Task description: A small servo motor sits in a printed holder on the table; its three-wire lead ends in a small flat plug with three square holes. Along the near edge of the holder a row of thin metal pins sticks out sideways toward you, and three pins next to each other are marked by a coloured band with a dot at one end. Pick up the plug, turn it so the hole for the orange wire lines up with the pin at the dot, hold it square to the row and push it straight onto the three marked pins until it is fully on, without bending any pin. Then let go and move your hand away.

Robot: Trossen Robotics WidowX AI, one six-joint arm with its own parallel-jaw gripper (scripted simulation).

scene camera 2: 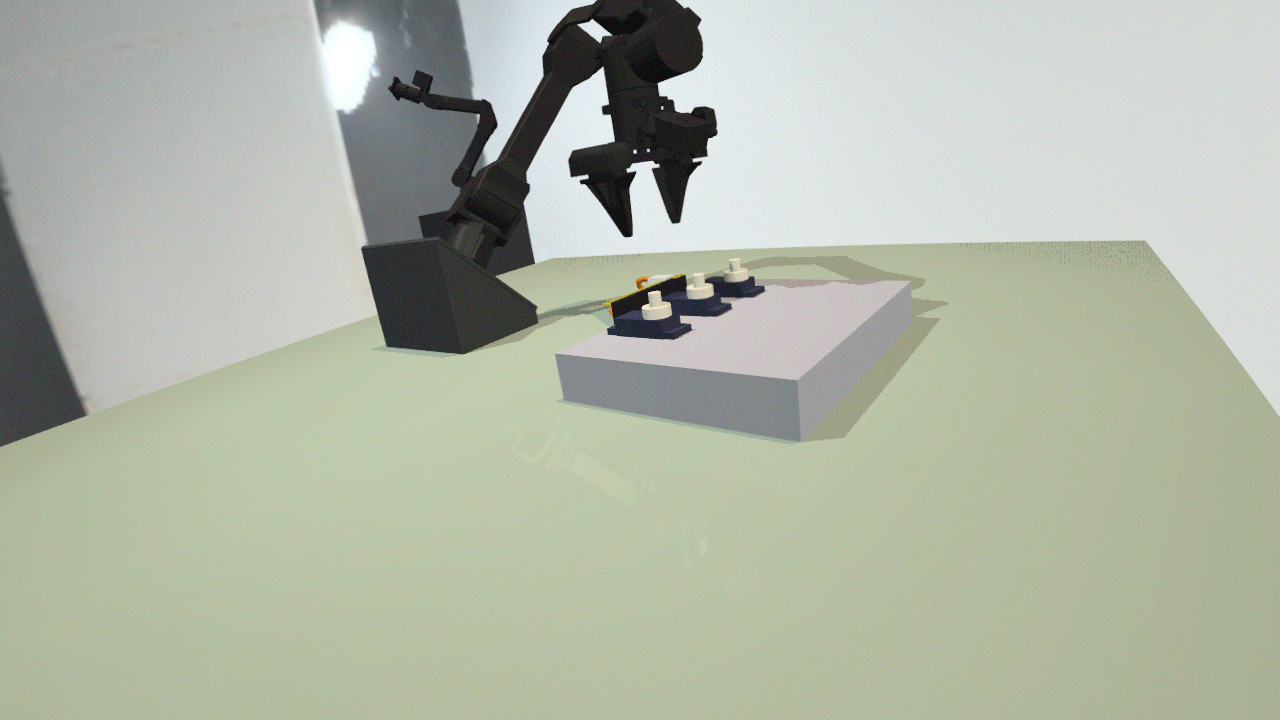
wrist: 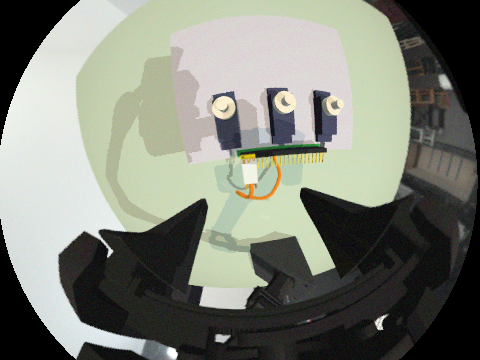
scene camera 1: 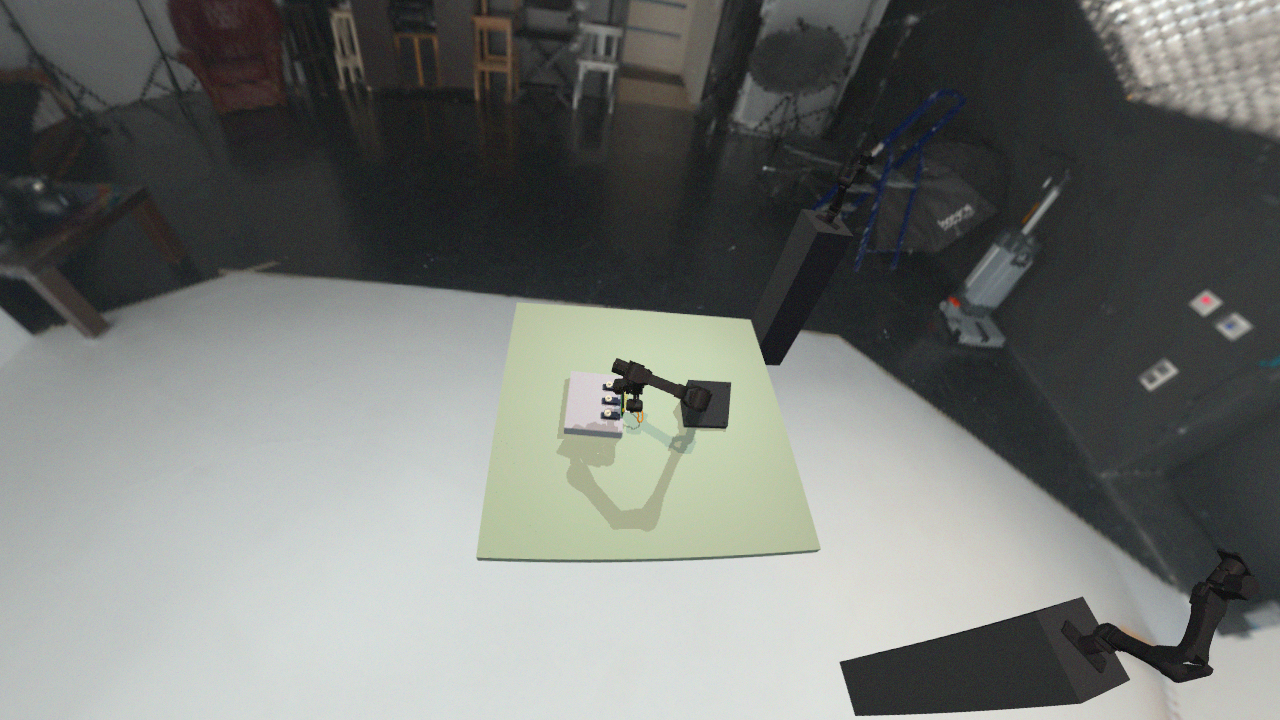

same spot on grey holder: [scene camera 2: 775, 365] = [scene camera 1: 576, 375]
